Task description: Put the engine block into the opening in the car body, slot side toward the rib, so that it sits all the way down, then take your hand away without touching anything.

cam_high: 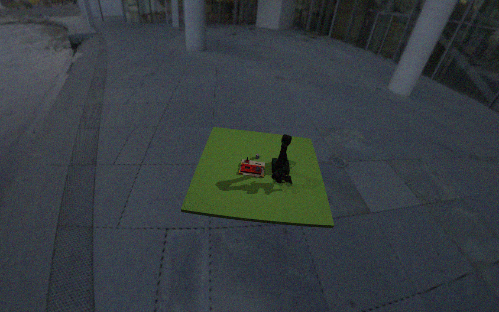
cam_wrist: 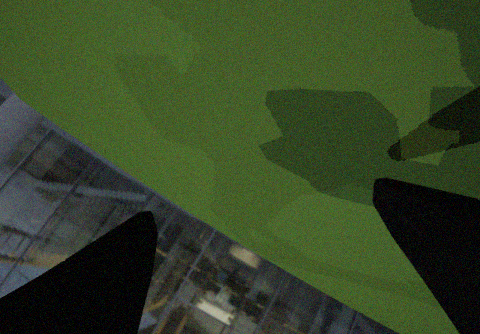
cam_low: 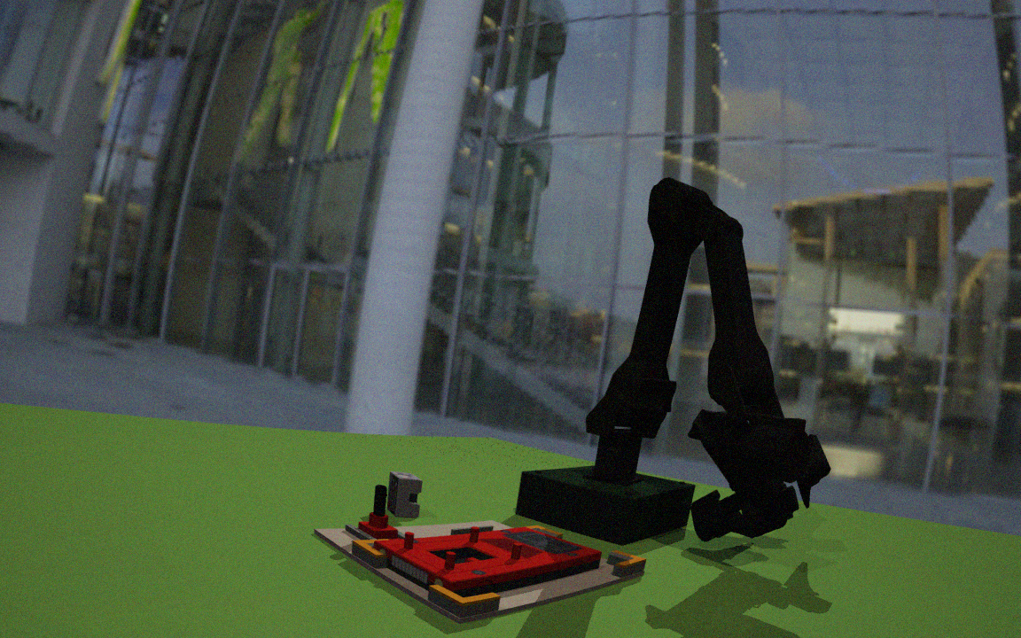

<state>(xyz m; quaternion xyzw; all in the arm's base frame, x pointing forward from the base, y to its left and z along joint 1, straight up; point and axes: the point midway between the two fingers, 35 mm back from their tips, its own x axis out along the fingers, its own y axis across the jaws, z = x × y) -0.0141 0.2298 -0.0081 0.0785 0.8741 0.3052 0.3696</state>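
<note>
My gripper tip is 260 mm short of the engine block, 400 mm to the left of it and 10 mm above it. From my gripper tip the other things lie so: grey baseplate 340 mm ahead, 230 mm to the right, 20 mm below.
</note>
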